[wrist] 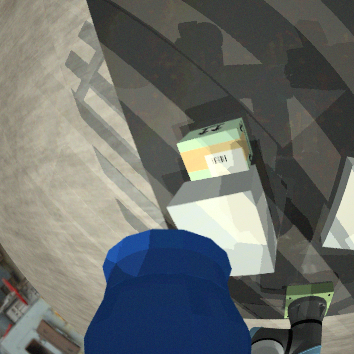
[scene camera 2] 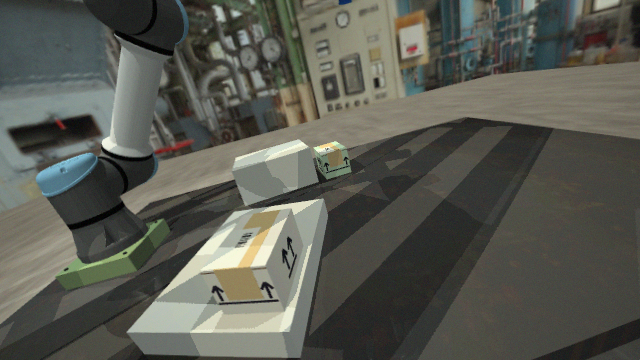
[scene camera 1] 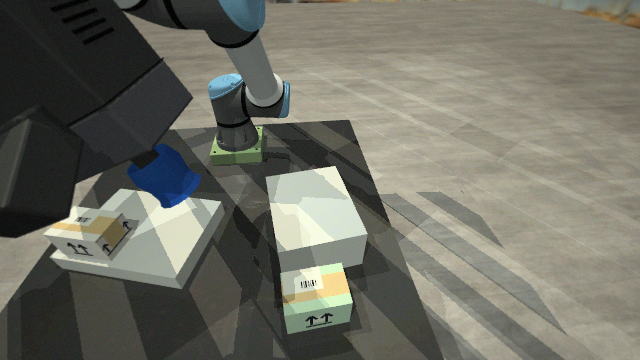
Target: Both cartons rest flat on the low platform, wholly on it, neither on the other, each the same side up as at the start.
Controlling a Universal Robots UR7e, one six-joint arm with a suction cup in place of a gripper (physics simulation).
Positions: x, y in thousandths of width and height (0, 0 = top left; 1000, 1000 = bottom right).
My suction cup (scene camera 1: 263, 496) is 0.22 m from the lens. A low white platform (scene camera 1: 262, 676) is 0.80 m from the lens. The marked spots on the low white platform and my suction cup are 0.58 m apart.
